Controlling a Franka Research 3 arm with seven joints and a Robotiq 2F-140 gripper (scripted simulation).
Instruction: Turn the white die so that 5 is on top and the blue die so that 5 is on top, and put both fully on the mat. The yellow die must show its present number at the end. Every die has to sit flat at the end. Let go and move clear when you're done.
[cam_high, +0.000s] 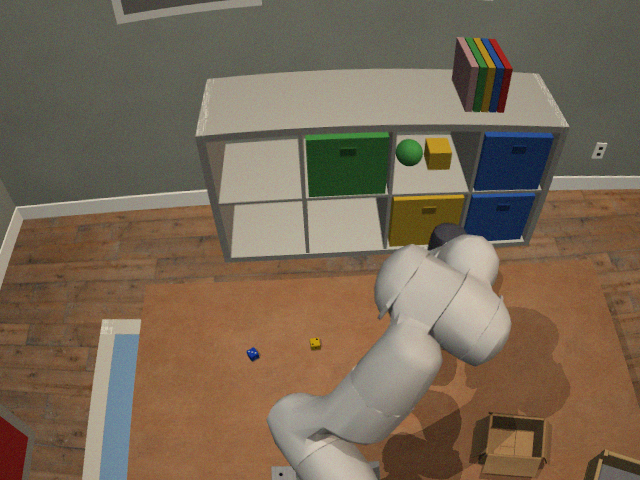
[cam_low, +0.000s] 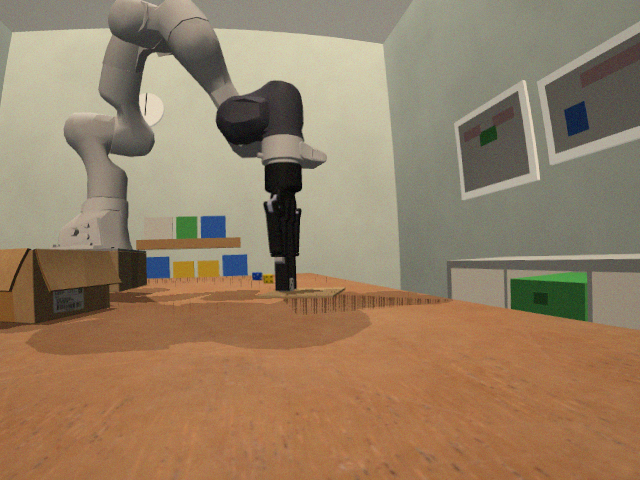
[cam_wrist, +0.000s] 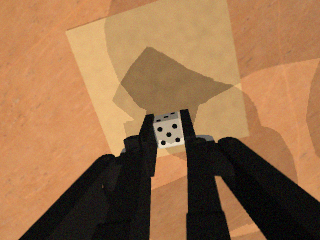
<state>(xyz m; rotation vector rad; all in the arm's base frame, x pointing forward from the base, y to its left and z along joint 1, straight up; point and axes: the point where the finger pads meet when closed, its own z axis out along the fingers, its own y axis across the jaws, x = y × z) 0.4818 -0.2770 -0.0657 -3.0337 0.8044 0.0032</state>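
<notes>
Right now the white die is 2 cm below my hand. Also, from my hand: tan mat: 4 cm below, 3 cm ahead, 2 cm to the right; then yellow die: 30 cm to the left, 3 cm below, 3 cm behind; then blue die: 47 cm to the left, 6 cm behind, 3 cm below.
</notes>
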